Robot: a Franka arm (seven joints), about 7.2 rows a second.
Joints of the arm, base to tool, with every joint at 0 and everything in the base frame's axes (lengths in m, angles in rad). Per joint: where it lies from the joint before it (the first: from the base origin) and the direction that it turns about. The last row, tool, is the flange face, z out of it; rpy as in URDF.
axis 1: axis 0 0 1 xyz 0 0 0.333
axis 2: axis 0 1 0 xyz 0 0 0
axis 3: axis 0 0 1 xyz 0 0 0.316
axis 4: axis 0 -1 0 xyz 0.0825 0 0
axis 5: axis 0 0 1 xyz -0.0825 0 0.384
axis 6: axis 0 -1 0 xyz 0 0 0
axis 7: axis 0 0 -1 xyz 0.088 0 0
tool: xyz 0 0 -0.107 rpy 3.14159 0 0
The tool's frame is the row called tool.
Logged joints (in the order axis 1, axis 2, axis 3, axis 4, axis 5, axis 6, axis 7), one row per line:
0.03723 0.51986 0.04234 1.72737 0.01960 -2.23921 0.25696
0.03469 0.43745 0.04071 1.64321 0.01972 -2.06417 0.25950
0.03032 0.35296 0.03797 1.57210 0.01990 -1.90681 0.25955
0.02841 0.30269 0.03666 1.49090 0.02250 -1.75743 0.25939
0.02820 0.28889 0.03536 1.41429 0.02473 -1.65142 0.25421
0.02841 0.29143 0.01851 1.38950 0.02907 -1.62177 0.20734
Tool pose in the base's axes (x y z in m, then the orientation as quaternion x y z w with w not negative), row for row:
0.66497 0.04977 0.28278 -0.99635 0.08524 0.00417 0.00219
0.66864 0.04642 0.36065 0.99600 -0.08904 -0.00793 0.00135
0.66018 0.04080 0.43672 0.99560 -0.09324 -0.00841 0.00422
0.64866 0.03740 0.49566 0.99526 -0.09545 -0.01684 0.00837
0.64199 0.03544 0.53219 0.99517 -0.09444 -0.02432 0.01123
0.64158 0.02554 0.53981 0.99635 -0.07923 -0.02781 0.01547
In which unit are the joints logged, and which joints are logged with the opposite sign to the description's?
The joints are logged in radians. Opposite sign: axis 4, axis 5, axis 6.
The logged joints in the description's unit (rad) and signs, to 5 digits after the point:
0.03723 0.51986 0.04234 -1.72737 -0.01960 2.23921 0.25696
0.03469 0.43745 0.04071 -1.64321 -0.01972 2.06417 0.25950
0.03032 0.35296 0.03797 -1.57210 -0.01990 1.90681 0.25955
0.02841 0.30269 0.03666 -1.49090 -0.02250 1.75743 0.25939
0.02820 0.28889 0.03536 -1.41429 -0.02473 1.65142 0.25421
0.02841 0.29143 0.01851 -1.38950 -0.02907 1.62177 0.20734

